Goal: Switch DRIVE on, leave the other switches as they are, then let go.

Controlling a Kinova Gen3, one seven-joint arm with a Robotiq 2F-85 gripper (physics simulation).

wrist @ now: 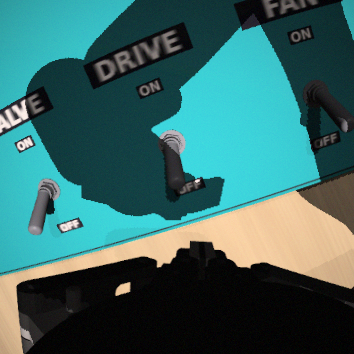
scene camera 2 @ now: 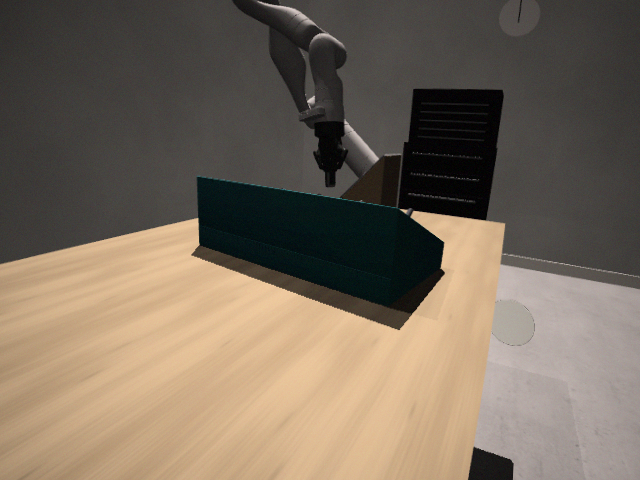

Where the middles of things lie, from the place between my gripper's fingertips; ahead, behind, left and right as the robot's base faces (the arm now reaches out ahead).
My gripper is now 15 cm short of the teal switch panel [wrist: 96,96], 4 cm to the right of it and 6 cm above it.
